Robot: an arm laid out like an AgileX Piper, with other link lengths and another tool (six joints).
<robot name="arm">
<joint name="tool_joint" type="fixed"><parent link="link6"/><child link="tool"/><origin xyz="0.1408 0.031 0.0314" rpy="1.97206 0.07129 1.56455"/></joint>
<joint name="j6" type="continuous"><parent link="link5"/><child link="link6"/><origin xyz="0.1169 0 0.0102"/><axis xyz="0.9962 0 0.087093"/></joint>
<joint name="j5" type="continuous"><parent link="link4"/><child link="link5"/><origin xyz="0 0 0"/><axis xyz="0 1 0"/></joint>
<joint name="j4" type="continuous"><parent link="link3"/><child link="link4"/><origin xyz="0.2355 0 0.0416"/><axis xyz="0.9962 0 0.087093"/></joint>
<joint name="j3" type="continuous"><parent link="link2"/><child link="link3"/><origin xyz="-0.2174 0 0.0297"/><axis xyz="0 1 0"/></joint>
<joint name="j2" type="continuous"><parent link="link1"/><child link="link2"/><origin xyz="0 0 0"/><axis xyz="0 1 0"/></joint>
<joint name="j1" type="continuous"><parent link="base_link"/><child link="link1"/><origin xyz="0 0 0.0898"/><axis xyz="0 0 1"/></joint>
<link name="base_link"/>
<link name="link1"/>
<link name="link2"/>
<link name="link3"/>
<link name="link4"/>
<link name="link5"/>
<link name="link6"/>
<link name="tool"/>
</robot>
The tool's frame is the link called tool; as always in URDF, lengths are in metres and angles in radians. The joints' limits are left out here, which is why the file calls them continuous.
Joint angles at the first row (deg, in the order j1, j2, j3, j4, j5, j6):
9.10 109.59 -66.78 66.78 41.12 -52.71
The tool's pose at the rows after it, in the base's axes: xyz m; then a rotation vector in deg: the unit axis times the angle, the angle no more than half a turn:
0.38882, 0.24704, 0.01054, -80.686, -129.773, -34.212
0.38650, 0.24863, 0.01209, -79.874, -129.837, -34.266
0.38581, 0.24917, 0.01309, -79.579, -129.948, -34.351
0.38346, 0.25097, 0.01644, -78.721, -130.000, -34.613
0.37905, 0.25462, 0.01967, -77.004, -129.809, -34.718
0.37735, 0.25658, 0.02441, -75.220, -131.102, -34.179
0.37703, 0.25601, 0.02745, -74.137, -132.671, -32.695
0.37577, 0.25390, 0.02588, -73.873, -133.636, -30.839
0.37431, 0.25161, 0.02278, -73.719, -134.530, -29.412
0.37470, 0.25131, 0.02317, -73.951, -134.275, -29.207
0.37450, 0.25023, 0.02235, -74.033, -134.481, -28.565
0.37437, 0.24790, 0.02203, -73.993, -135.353, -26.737
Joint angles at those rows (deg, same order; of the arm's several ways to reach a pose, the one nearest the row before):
9.09 109.48 -66.87 66.78 42.00 -52.81
9.09 109.36 -66.88 66.78 42.64 -52.94
9.10 109.25 -66.88 66.78 42.85 -53.02
9.10 108.89 -66.88 66.78 43.59 -53.02
9.09 108.89 -67.17 66.78 45.11 -53.02
9.09 108.89 -68.64 64.98 46.57 -52.16
9.10 108.89 -70.54 61.92 47.76 -50.19
9.13 108.89 -71.49 59.33 48.31 -48.50
9.13 108.89 -71.74 57.71 48.42 -47.90
9.13 108.89 -71.98 57.33 48.55 -47.22
9.13 108.89 -72.24 56.50 48.68 -46.61
9.23 108.89 -73.48 53.81 49.34 -44.59

